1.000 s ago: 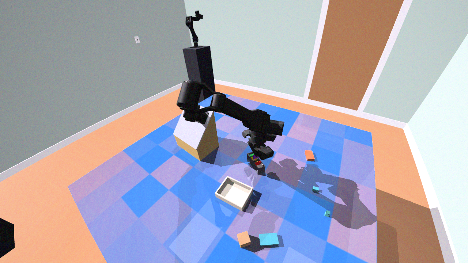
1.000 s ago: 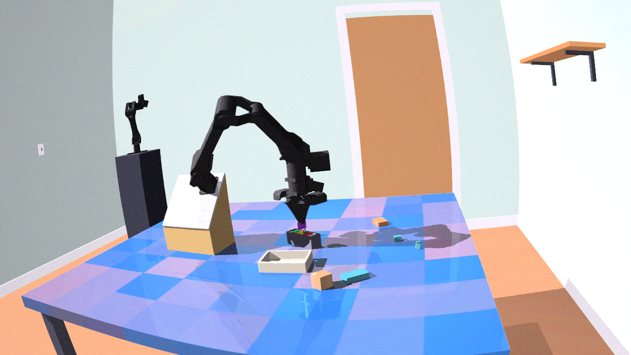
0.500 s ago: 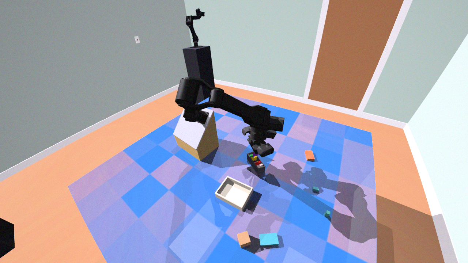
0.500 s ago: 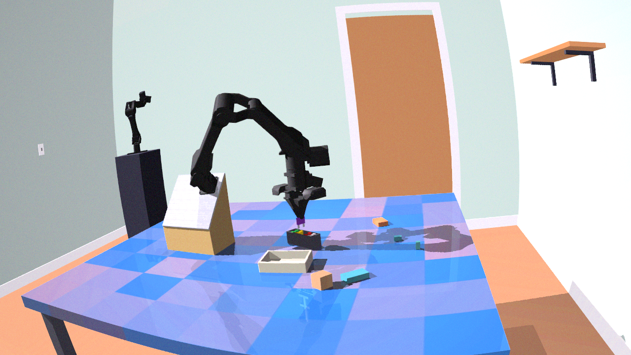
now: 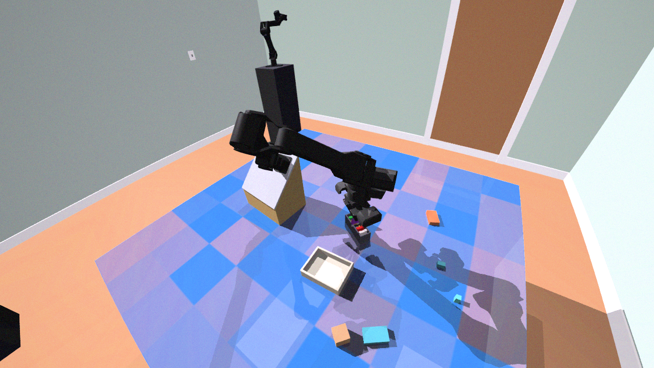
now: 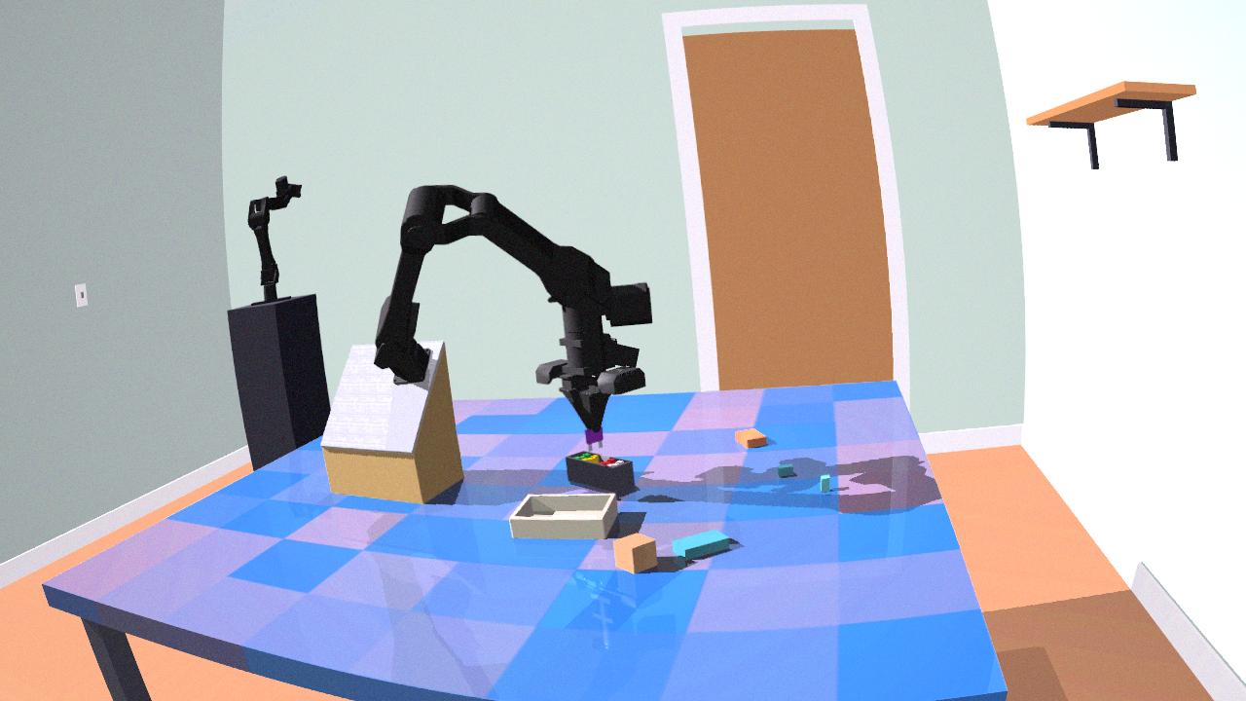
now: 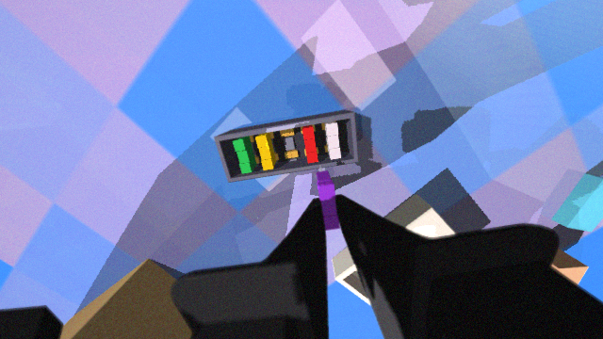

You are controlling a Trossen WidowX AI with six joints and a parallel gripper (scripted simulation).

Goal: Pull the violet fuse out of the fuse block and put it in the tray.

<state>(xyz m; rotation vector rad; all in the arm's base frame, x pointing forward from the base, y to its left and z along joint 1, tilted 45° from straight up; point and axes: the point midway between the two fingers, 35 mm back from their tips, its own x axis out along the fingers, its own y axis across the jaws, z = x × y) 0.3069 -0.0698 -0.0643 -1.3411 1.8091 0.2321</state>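
Now: the white tray 160 mm to the right of my gripper tip and 90 mm below it. The rest, counted from my gripper tip: violet fuse: 10 mm below; cyan block: 240 mm to the right, 200 mm ahead, 90 mm below; orange block: 240 mm to the left, 210 mm ahead, 90 mm below.
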